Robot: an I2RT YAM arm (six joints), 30 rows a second.
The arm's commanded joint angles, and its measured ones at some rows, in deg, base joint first. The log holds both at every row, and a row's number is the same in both.
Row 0, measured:
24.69, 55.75, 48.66, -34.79, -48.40, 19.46
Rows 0 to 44, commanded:
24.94, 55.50, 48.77, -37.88, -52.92, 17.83
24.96, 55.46, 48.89, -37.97, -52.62, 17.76
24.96, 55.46, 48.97, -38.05, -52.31, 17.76
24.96, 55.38, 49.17, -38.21, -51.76, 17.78
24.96, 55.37, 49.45, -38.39, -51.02, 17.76
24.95, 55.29, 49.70, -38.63, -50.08, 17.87
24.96, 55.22, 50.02, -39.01, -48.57, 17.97
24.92, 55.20, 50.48, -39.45, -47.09, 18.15
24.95, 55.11, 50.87, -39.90, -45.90, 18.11
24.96, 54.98, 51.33, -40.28, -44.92, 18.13
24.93, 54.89, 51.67, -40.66, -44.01, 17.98
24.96, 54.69, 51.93, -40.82, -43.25, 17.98
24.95, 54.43, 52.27, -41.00, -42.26, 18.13
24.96, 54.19, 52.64, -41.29, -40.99, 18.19
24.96, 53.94, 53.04, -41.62, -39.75, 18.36
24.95, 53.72, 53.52, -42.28, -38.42, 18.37
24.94, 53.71, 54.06, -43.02, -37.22, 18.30
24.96, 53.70, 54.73, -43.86, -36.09, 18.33
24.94, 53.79, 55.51, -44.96, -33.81, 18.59
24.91, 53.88, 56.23, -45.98, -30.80, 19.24
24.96, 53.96, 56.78, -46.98, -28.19, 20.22
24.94, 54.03, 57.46, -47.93, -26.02, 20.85
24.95, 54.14, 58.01, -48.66, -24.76, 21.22
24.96, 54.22, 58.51, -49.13, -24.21, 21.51
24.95, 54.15, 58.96, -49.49, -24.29, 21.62
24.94, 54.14, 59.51, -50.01, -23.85, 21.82
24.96, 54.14, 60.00, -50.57, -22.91, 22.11
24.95, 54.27, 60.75, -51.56, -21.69, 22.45
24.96, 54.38, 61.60, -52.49, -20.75, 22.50
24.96, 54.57, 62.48, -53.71, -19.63, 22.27
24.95, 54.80, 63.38, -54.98, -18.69, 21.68
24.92, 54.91, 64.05, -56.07, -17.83, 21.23
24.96, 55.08, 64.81, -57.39, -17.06, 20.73
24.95, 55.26, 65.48, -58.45, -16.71, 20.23
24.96, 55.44, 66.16, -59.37, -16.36, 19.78
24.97, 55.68, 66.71, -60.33, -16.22, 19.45
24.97, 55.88, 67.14, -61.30, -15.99, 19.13
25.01, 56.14, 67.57, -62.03, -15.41, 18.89
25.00, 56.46, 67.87, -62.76, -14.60, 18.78
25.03, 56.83, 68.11, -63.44, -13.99, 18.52
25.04, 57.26, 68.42, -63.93, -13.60, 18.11
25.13, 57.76, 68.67, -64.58, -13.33, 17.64
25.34, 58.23, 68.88, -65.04, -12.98, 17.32
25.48, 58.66, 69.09, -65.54, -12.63, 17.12
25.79, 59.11, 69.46, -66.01, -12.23, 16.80
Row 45, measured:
25.36, 58.48, 68.62, -63.51, -14.37, 18.59
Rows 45 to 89, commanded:
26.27, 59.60, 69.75, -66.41, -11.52, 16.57
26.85, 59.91, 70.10, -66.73, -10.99, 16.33
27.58, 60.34, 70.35, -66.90, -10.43, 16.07
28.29, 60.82, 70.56, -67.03, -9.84, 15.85
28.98, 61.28, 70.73, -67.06, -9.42, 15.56
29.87, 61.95, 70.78, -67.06, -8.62, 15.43
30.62, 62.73, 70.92, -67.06, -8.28, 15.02
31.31, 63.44, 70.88, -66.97, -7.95, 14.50
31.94, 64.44, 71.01, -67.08, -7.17, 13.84
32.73, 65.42, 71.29, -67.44, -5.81, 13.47
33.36, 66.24, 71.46, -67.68, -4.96, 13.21
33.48, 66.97, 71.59, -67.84, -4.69, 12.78
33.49, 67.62, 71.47, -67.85, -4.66, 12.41
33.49, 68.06, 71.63, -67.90, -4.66, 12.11
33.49, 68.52, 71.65, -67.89, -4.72, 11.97
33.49, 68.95, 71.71, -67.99, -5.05, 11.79
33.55, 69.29, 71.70, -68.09, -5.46, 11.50
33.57, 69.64, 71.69, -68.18, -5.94, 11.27
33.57, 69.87, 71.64, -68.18, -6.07, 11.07
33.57, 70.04, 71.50, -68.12, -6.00, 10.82
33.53, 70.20, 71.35, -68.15, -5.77, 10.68
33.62, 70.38, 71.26, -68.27, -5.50, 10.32
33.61, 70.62, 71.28, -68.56, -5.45, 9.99
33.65, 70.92, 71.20, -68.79, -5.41, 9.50
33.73, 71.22, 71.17, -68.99, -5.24, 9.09
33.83, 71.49, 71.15, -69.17, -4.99, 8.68
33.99, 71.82, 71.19, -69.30, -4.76, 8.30
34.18, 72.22, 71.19, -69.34, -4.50, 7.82
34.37, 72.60, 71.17, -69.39, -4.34, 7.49
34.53, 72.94, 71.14, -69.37, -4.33, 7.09
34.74, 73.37, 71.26, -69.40, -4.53, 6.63
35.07, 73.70, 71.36, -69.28, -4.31, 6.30
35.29, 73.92, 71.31, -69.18, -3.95, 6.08
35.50, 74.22, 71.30, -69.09, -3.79, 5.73
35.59, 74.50, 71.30, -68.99, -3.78, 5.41
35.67, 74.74, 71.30, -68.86, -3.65, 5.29
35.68, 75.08, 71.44, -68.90, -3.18, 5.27
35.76, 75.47, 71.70, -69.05, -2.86, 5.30
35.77, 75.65, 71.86, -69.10, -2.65, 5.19
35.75, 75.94, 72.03, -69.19, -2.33, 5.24
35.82, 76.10, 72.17, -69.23, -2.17, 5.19
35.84, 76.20, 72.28, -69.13, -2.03, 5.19
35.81, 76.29, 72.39, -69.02, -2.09, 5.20
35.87, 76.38, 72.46, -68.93, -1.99, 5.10
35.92, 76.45, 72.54, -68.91, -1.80, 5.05
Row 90, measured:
35.77, 76.34, 72.07, -68.36, -2.85, 5.87
